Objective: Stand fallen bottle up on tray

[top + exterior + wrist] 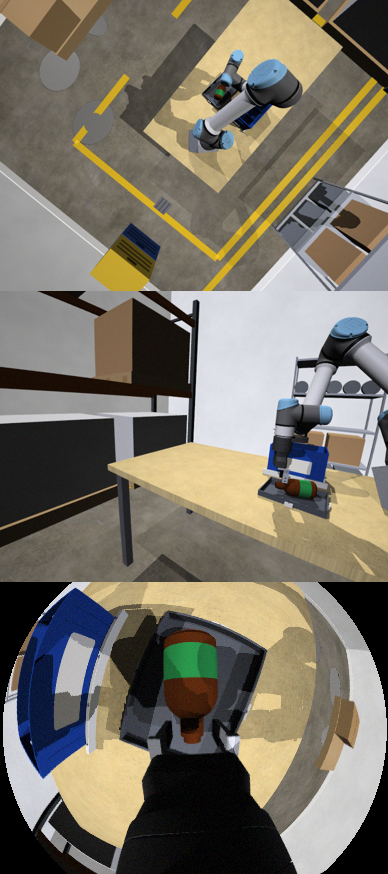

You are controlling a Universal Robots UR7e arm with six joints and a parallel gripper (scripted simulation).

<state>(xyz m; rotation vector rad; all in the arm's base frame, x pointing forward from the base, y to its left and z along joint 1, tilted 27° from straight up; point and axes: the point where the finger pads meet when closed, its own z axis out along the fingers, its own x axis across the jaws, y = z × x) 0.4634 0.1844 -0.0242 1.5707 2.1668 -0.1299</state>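
Right now my hand is 50 mm past the bottle, 10 mm to the left of it and 40 mm above it. From my hand the other things lie so: dark grey tray: 50 mm behind, 10 mm to the right, 70 mm below; blue crate: 40 mm behind, 300 mm to the right.
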